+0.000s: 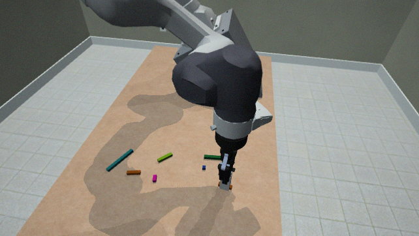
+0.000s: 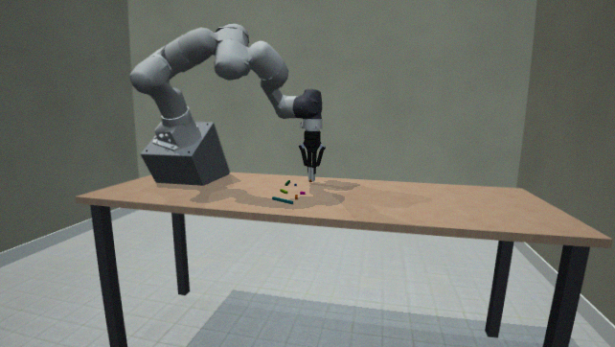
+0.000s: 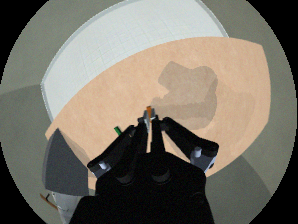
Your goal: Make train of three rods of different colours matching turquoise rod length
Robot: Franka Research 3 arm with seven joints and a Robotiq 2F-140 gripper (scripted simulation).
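My gripper is now 50 mm past the blue rod, 80 mm to the left of it and 40 mm above it. Also, from my hand: green rod 100 mm behind, 50 mm to the right, 40 mm below; then magenta rod 30 mm ahead, 210 mm to the right, 40 mm below; then lime rod 50 mm behind, 210 mm to the right, 40 mm below.
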